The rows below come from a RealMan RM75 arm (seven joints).
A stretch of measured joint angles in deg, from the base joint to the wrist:
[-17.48 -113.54 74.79 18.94 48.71 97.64 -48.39]
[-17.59 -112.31 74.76 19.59 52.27 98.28 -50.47]
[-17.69 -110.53 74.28 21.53 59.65 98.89 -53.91]
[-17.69 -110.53 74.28 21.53 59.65 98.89 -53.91]
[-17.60 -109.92 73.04 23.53 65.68 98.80 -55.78]
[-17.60 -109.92 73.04 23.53 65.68 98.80 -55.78]
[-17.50 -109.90 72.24 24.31 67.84 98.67 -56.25]
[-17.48 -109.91 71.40 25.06 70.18 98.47 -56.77]
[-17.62 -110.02 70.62 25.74 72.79 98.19 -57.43]
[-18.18 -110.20 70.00 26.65 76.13 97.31 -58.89]
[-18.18 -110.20 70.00 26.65 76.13 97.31 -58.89]
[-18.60 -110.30 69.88 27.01 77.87 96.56 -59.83]
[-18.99 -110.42 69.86 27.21 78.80 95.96 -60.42]
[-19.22 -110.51 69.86 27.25 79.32 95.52 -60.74]
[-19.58 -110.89 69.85 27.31 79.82 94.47 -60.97]
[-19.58 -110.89 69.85 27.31 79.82 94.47 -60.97]
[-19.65 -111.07 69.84 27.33 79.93 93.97 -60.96]
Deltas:
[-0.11 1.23 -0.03 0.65 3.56 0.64 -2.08]
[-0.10 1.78 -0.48 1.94 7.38 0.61 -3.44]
[0.00 0.00 0.00 0.00 0.00 0.00 0.00]
[0.09 0.61 -1.24 2.00 6.03 -0.09 -1.87]
[0.00 0.00 0.00 0.00 0.00 0.00 0.00]
[0.10 0.02 -0.80 0.78 2.16 -0.13 -0.47]
[0.02 -0.01 -0.84 0.75 2.34 -0.20 -0.52]
[-0.14 -0.11 -0.78 0.68 2.61 -0.28 -0.66]
[-0.56 -0.18 -0.62 0.91 3.34 -0.88 -1.46]
[0.00 0.00 0.00 0.00 0.00 0.00 0.00]
[-0.42 -0.10 -0.12 0.36 1.74 -0.75 -0.94]
[-0.39 -0.12 -0.02 0.20 0.93 -0.60 -0.59]
[-0.23 -0.09 0.00 0.04 0.52 -0.44 -0.32]
[-0.36 -0.38 -0.01 0.06 0.50 -1.05 -0.23]
[0.00 0.00 0.00 0.00 0.00 0.00 0.00]
[-0.07 -0.18 -0.01 0.02 0.11 -0.50 0.01]

